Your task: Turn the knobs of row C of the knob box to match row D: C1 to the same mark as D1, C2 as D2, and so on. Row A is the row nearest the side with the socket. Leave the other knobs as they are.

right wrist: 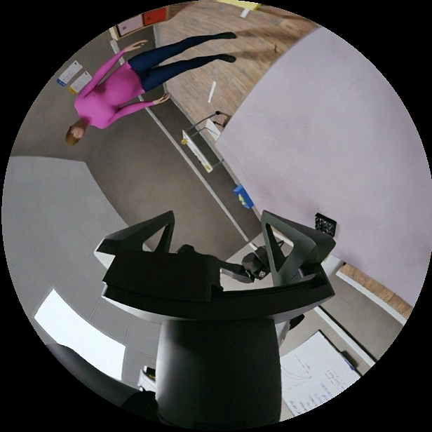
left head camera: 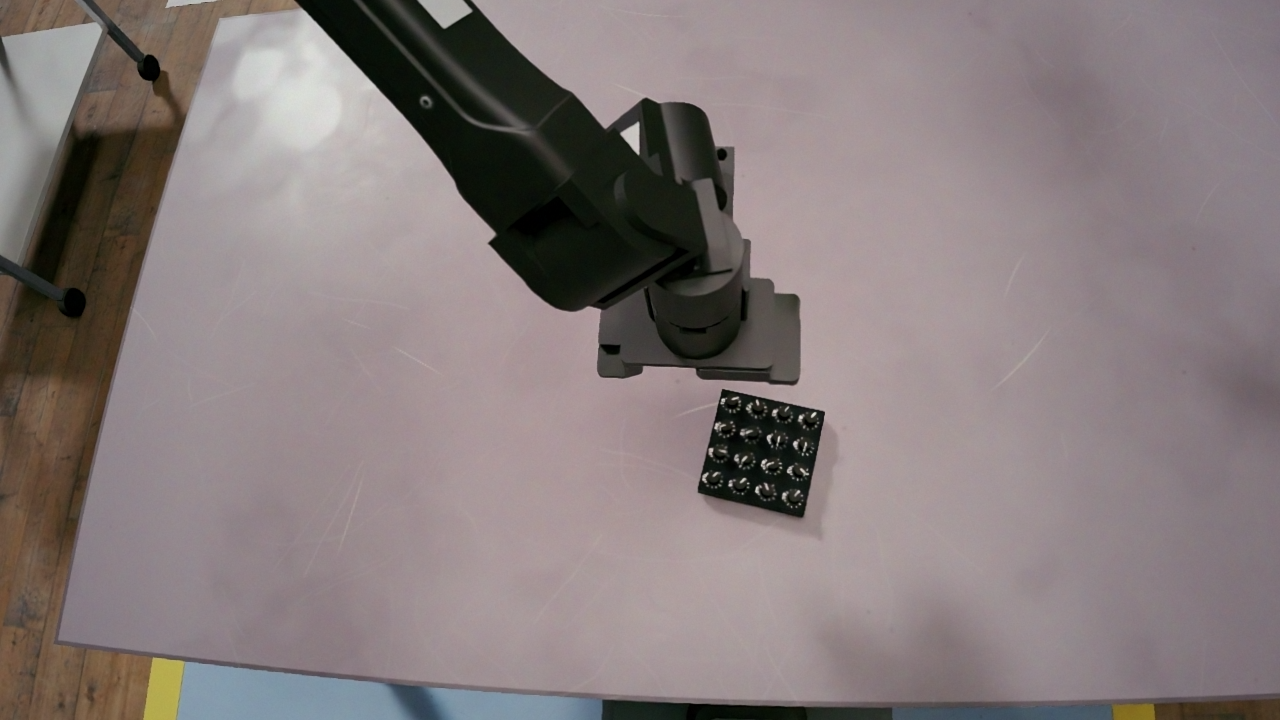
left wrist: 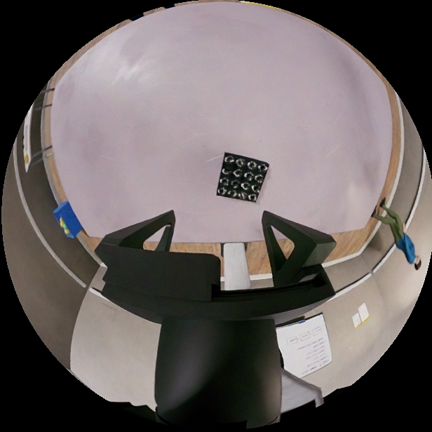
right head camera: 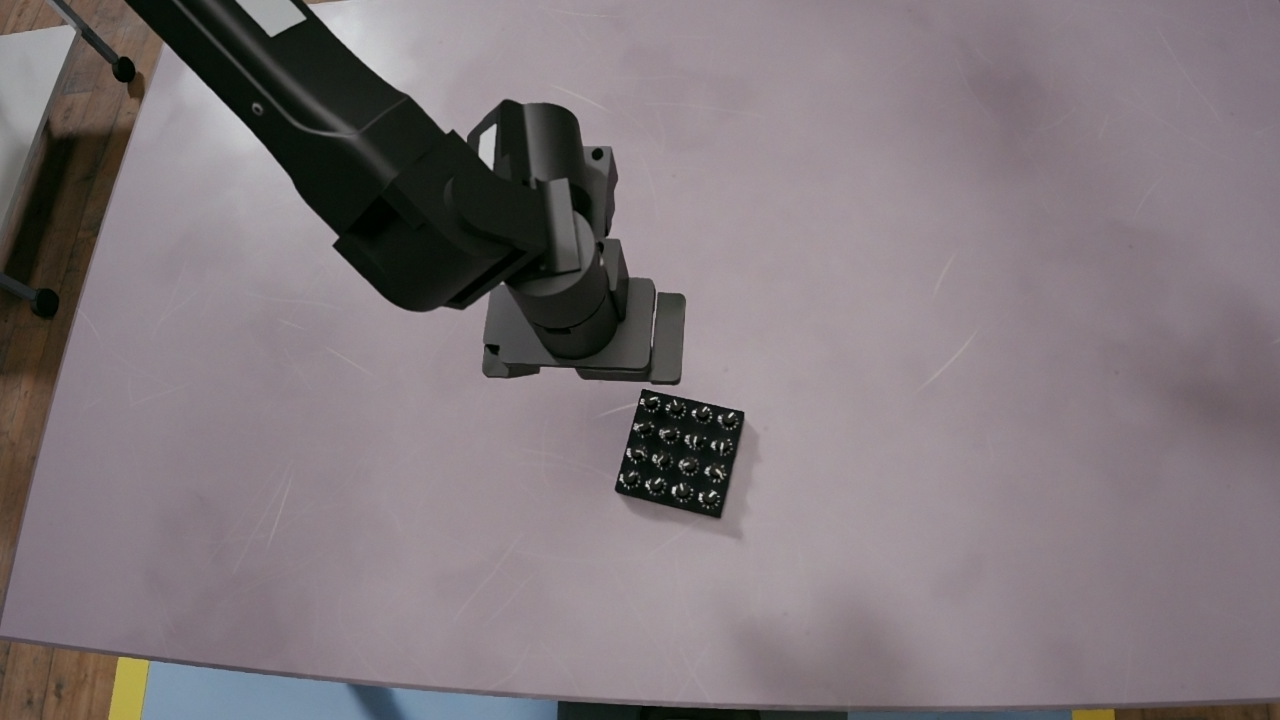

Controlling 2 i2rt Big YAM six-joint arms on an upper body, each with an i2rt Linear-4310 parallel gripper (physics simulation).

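Places are measured from the left arm's base along level axes (x left, y up, z ahead), in millimetres.
Pixels of known places: left gripper, fingertip midpoint: (left head camera: 701, 367) (right head camera: 598, 367).
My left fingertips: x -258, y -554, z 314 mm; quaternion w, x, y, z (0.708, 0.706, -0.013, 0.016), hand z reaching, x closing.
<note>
Behind a point stands the place of what it marks.
A black knob box (left head camera: 760, 453) @(x -311, y -734, z 285 mm) (right head camera: 679, 453) @(x -312, y -733, z 286 mm) (left wrist: 242, 178) (right wrist: 325, 225) lies slightly turned on the table, with knobs in a square grid and white marks around them. The knob pointers are too small to read surely, and the socket that tells which row is A cannot be made out. My left gripper (left head camera: 699, 358) @(x -258, y -554, z 314 mm) (right head camera: 586, 362) @(x -258, y -554, z 314 mm) (left wrist: 218, 214) is open and empty. In the head views it hangs just beyond the box's upper edge, above the table, not touching the box. My right gripper (right wrist: 217, 214) is open and empty, away from the box, off the table's side.
The pale table (left head camera: 358, 537) @(x 111, y -756, z 191 mm) (right head camera: 313, 537) @(x 78, y -756, z 190 mm) (left wrist: 150, 150) (right wrist: 350, 125) bears the box. My left arm reaches in from the upper left in the head views. A white cart (left head camera: 44, 116) stands beyond the table's left edge. A person in pink (right wrist: 112, 95) stands off the table.
</note>
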